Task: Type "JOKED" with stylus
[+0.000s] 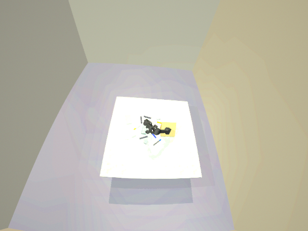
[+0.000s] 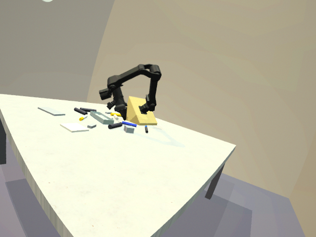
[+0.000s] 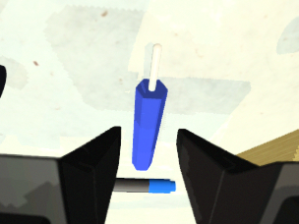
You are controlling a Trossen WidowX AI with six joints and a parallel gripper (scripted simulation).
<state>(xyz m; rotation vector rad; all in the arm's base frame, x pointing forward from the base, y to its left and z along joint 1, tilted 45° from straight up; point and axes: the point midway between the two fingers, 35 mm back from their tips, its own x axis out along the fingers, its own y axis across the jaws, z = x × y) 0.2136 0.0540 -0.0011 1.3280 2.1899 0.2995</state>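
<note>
Right now the blue stylus is 2 cm below my gripper tip. Also, from my gripper tip: yellow pen (13 cm behind, 20 cm to the right, 2 cm below); then grey stylus tip (2 cm ahead, 3 cm to the right, 2 cm below); then grey block (9 cm behind, 28 cm to the right, 2 cm below).
</note>
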